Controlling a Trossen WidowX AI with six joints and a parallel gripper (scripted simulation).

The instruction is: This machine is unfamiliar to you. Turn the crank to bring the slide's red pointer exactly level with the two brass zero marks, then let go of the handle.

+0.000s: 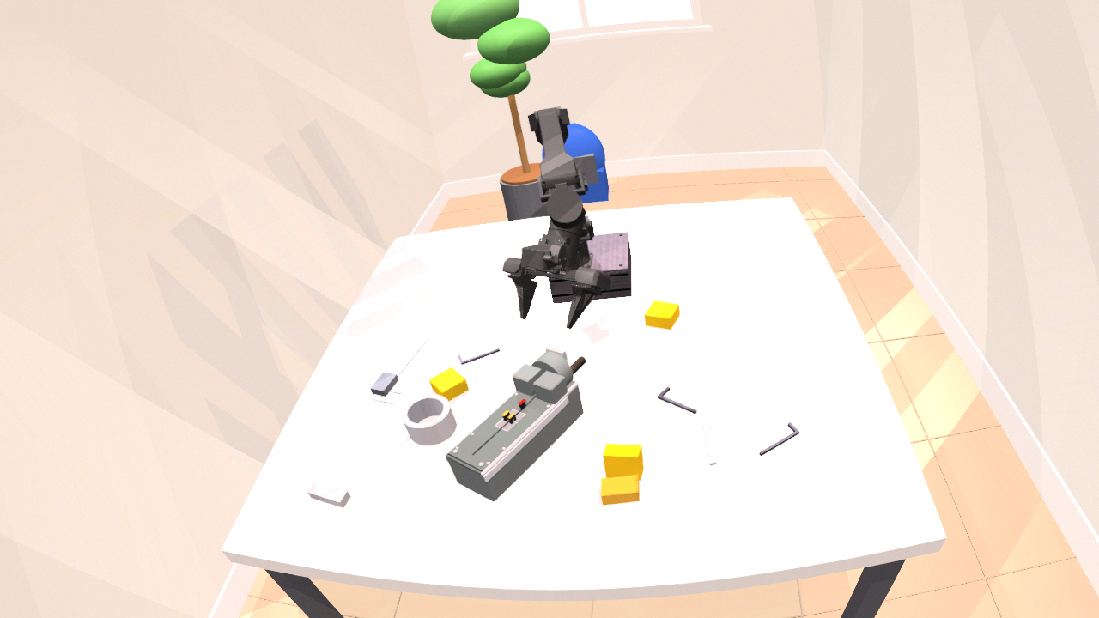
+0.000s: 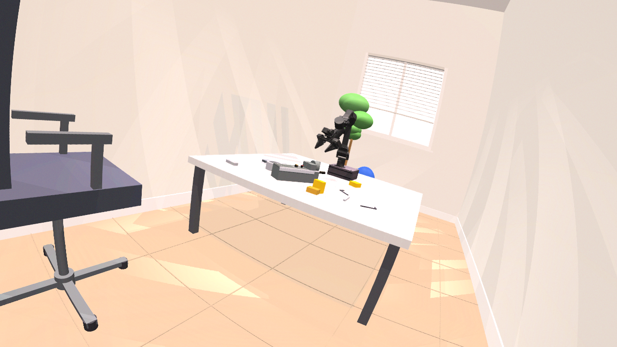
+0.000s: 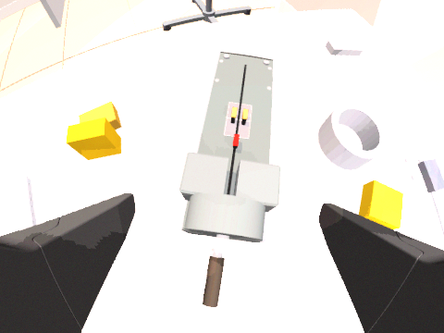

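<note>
My gripper tip is now 50 mm past the brown crank handle, 20 mm to the right of it and 130 mm above it. Round my gripper tip: red pointer 80 mm ahead, 50 mm to the right, 110 mm below.
</note>
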